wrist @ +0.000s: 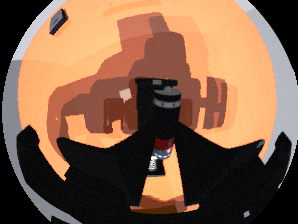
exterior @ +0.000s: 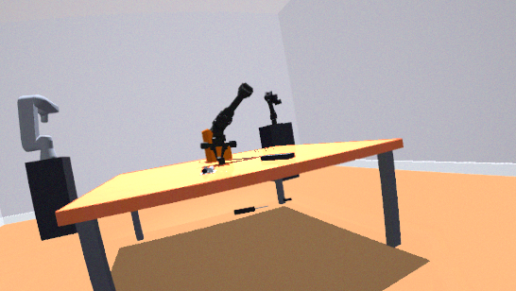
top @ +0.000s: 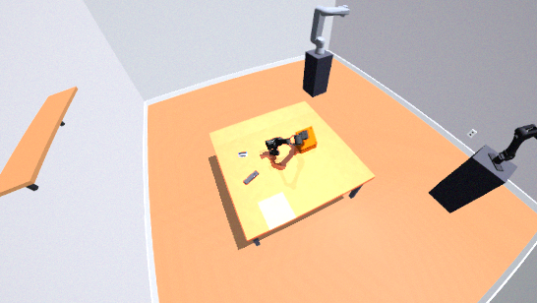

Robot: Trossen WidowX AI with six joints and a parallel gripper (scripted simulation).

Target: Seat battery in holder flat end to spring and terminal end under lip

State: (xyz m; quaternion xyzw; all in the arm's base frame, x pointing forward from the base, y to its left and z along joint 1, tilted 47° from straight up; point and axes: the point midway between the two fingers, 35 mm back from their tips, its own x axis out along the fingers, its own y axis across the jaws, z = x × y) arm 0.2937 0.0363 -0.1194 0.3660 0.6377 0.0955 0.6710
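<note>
My gripper tip is now 1 cm below the battery.
</note>
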